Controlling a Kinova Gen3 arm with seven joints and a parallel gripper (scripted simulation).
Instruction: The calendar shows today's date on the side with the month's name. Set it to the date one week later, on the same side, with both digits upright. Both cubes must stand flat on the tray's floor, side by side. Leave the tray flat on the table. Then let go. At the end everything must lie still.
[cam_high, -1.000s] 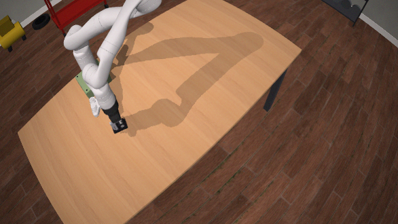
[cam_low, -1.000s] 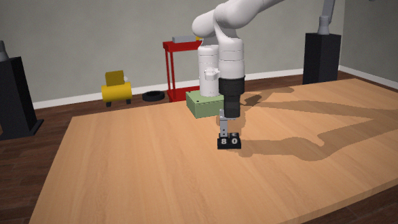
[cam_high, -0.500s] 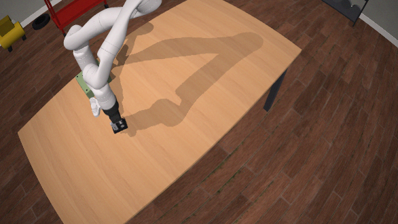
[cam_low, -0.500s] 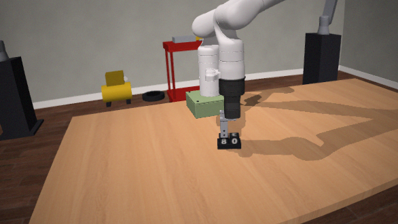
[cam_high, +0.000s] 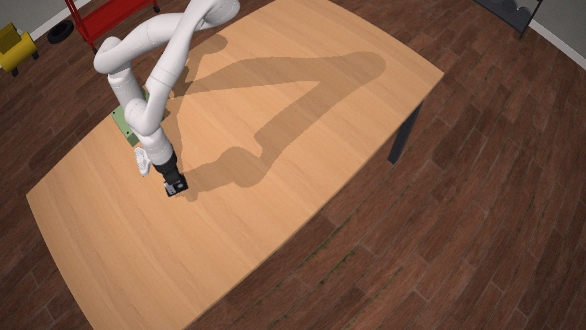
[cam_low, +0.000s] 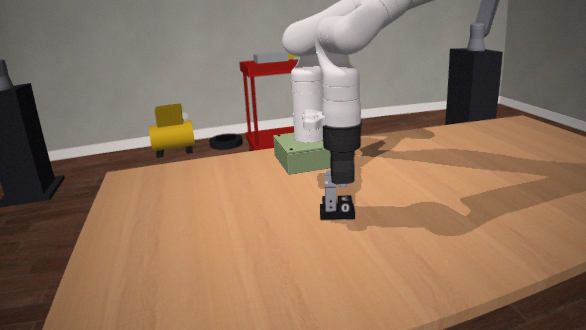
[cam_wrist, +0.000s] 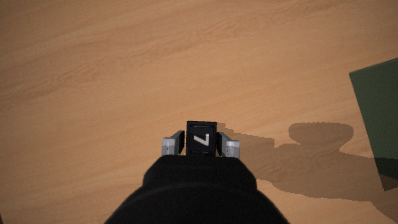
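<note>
Now: the black calendar tray 1 cm to the left of my hand and 3 cm below it.
</note>
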